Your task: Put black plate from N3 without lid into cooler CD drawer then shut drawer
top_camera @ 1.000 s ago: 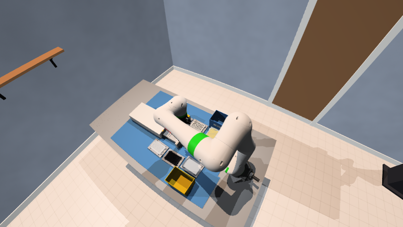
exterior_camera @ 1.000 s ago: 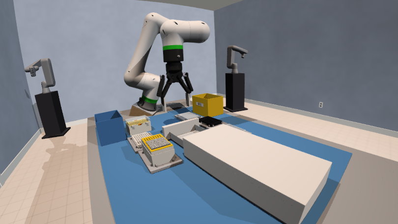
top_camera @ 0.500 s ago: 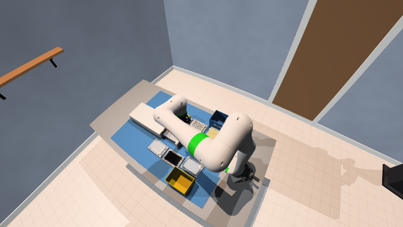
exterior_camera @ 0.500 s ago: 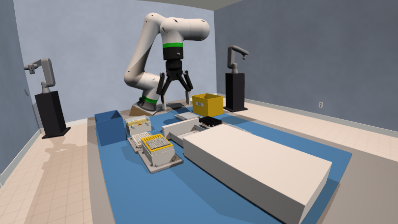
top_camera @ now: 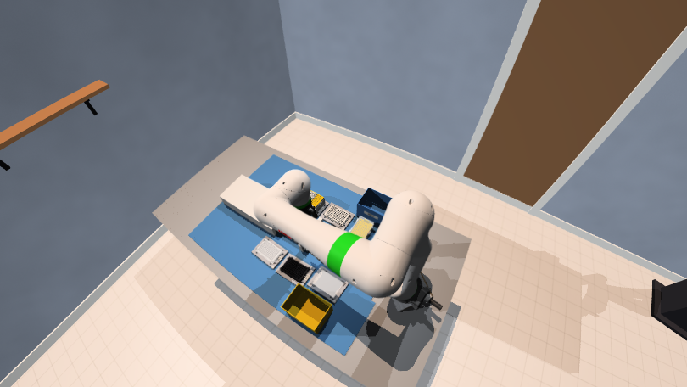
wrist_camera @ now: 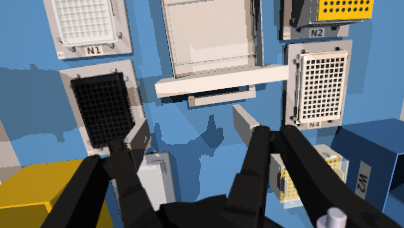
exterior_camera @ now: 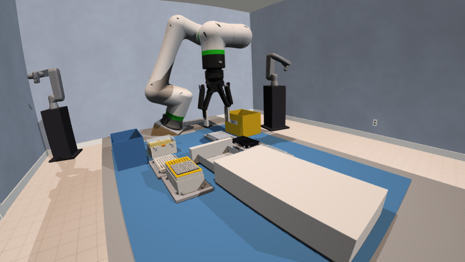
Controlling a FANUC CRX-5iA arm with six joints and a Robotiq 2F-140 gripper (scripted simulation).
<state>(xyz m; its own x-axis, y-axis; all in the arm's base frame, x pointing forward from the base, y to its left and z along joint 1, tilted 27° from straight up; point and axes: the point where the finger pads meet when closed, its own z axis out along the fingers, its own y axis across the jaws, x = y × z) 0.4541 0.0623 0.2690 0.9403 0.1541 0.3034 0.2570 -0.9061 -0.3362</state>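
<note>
Now: the black plate 40 mm behind my hand, 140 mm to the left of it and 140 mm below it. From my hand the other things lie so: nest N3: 40 mm behind, 140 mm to the left, 150 mm below; drawer: 150 mm ahead, 10 mm to the right, 130 mm below; yellow-topped tip box: 210 mm ahead, 190 mm to the right, 100 mm below.
</note>
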